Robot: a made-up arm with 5 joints.
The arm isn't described. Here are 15 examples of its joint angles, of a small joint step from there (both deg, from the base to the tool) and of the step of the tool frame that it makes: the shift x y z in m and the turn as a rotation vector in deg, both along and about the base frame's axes.
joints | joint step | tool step
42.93 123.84 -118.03 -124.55 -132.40 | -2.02 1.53 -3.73 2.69 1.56 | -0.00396 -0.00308 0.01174 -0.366 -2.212 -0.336
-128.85 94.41 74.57 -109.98 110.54 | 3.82 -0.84 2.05 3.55 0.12 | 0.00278 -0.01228 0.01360 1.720 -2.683 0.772
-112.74 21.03 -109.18 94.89 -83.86 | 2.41 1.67 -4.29 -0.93 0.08 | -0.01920 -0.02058 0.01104 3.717 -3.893 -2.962
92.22 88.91 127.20 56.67 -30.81 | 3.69 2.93 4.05 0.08 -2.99 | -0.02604 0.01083 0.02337 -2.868 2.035 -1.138
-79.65 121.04 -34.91 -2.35 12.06 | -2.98 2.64 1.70 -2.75 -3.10 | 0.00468 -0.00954 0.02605 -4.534 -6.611 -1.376
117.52 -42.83 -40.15 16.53 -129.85 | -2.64 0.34 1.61 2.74 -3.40 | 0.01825 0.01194 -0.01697 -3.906 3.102 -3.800
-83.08 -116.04 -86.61 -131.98 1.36 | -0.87 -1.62 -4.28 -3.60 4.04 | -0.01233 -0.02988 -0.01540 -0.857 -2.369 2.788
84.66 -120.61 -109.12 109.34 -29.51 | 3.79 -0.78 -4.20 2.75 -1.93 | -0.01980 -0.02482 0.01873 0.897 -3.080 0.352
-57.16 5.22 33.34 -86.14 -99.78 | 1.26 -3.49 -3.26 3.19 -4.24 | -0.00537 0.00366 -0.01795 -0.786 5.423 -5.547
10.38 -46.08 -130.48 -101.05 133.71 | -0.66 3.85 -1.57 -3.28 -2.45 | 0.05464 0.01032 -0.02290 -4.681 2.756 -6.285
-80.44 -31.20 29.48 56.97 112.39 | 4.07 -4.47 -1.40 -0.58 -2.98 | 0.00737 0.00421 -0.04184 5.752 3.208 0.858
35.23 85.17 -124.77 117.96 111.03 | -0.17 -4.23 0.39 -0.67 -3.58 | 0.05059 -0.01270 0.00396 -3.587 -2.728 1.425
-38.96 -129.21 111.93 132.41 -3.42 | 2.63 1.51 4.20 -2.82 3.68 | -0.00590 0.03519 -0.02443 3.085 2.606 0.576
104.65 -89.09 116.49 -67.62 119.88 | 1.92 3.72 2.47 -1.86 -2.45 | 0.02664 -0.02579 0.01452 2.105 1.618 0.368
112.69 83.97 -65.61 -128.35 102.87 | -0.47 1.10 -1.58 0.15 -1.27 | -0.00915 0.00544 -0.01207 2.158 0.756 -0.133
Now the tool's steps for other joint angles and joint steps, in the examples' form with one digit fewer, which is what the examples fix.
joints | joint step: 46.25 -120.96 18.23 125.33 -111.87 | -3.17 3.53 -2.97 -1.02 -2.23
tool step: 0.0132 0.0278 0.0010 -4.46 1.40 -1.45
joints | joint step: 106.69 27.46 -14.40 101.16 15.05 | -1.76 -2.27 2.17 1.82 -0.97
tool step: 0.0123 -0.0146 0.0038 -4.69 -2.22 -2.74
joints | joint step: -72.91 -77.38 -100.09 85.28 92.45 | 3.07 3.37 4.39 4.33 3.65
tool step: 0.0270 0.0327 0.0214 3.97 1.02 -0.23
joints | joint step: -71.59 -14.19 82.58 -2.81 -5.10 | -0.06 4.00 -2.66 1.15 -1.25
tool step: 0.0090 -0.0213 0.0392 0.40 -4.15 -4.41
